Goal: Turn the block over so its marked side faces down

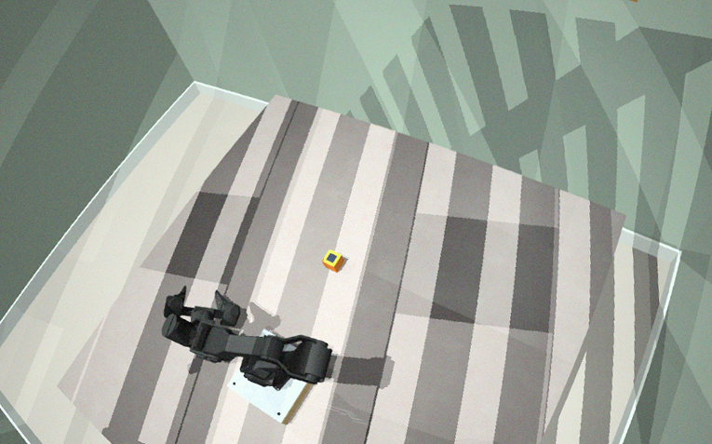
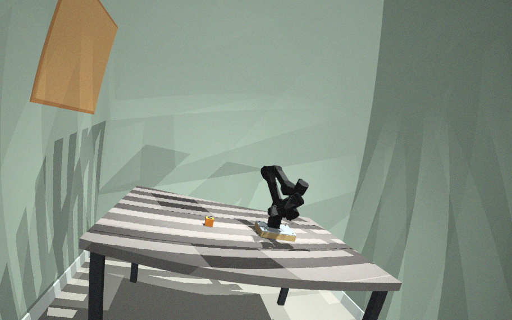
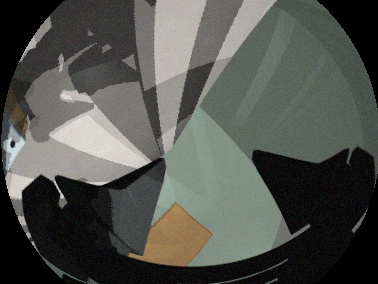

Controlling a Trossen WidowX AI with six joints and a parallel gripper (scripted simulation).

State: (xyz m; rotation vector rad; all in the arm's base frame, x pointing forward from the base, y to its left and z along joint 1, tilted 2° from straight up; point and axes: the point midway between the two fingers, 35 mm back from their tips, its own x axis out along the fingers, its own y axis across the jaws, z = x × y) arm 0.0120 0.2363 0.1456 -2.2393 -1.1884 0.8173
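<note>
My gripper tip is now 310 mm short of the block, 160 mm to the left of it and 140 mm above it.
</note>
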